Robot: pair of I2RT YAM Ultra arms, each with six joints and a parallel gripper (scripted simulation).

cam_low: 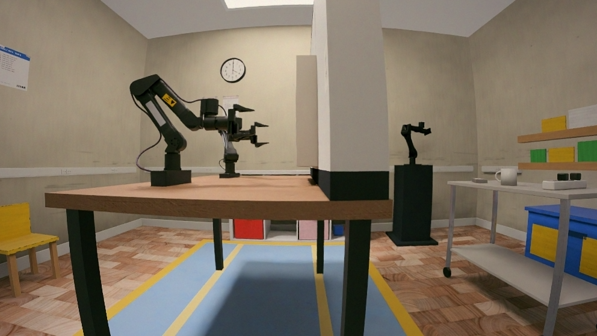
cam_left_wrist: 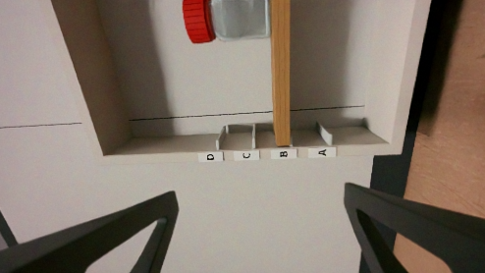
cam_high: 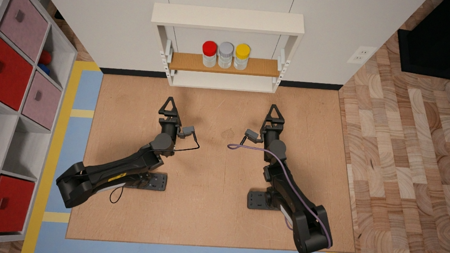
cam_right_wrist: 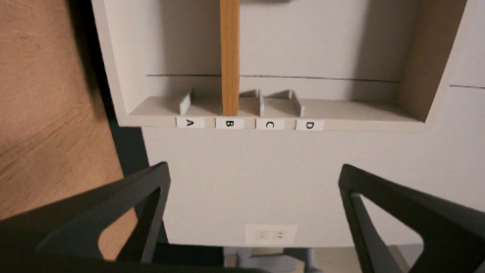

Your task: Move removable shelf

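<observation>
Right now my right hand is 20 cm short of the yellow-capped bottle, 15 cm to the right of it and 3 cm below it. The rest, counted from my right hand: shelf board (21 cm to the left, 19 cm ahead, 3 cm below); wall rack (21 cm to the left, 19 cm ahead, 4 cm above); grey-capped bottle (21 cm to the left, 19 cm ahead, 3 cm above).
Now: left hand 230 mm short of the red-capped bottle, 100 mm to the left of it and 30 mm below it. Also, from my left hand: shelf board 230 mm ahead, 170 mm to the right, 30 mm below; wall rack 230 mm ahead, 170 mm to the right, 30 mm above; grey-capped bottle 230 mm ahead, 170 mm to the right, 30 mm above.
</observation>
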